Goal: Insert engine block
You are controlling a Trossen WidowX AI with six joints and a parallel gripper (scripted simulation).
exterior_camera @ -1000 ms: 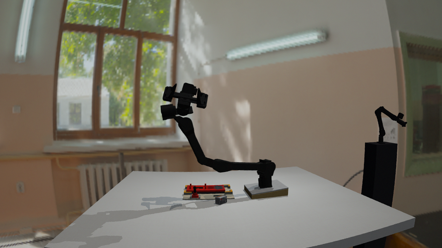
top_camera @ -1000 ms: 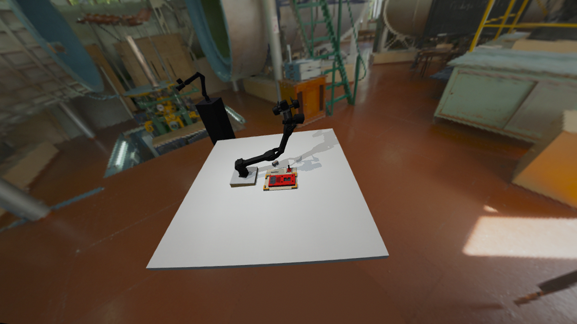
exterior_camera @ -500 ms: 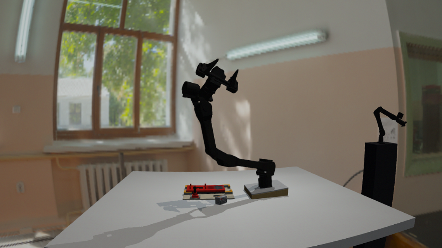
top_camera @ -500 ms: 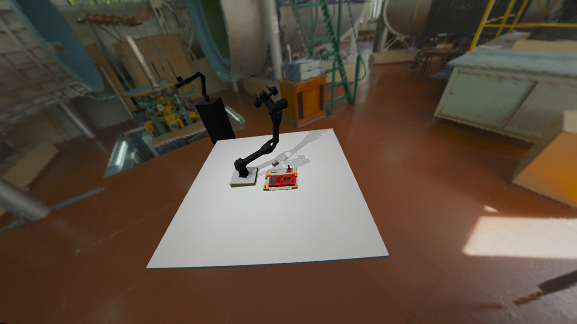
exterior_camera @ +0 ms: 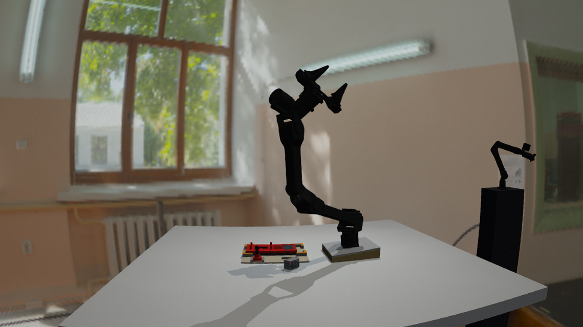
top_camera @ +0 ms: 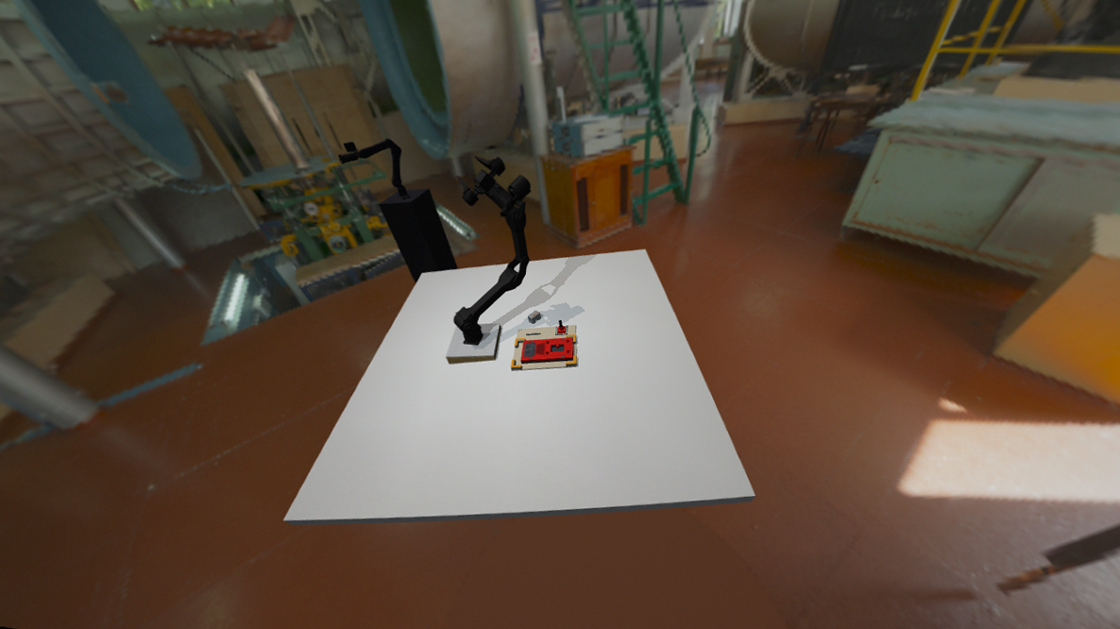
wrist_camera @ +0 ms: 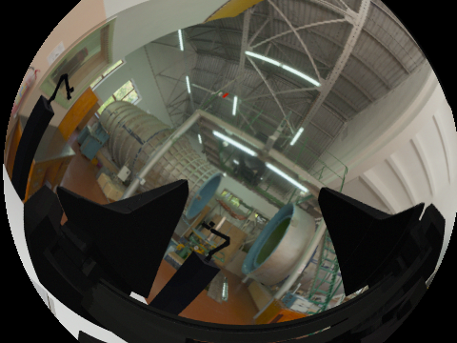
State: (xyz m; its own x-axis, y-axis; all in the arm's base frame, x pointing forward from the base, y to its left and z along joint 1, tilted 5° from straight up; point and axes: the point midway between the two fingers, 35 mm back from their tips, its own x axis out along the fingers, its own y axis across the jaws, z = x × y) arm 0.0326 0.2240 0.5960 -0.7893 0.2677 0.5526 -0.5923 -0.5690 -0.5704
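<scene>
Right now the grey engine block is 630 mm below my gripper tip, 170 mm ahead of it and 70 mm to the right of it.
</scene>
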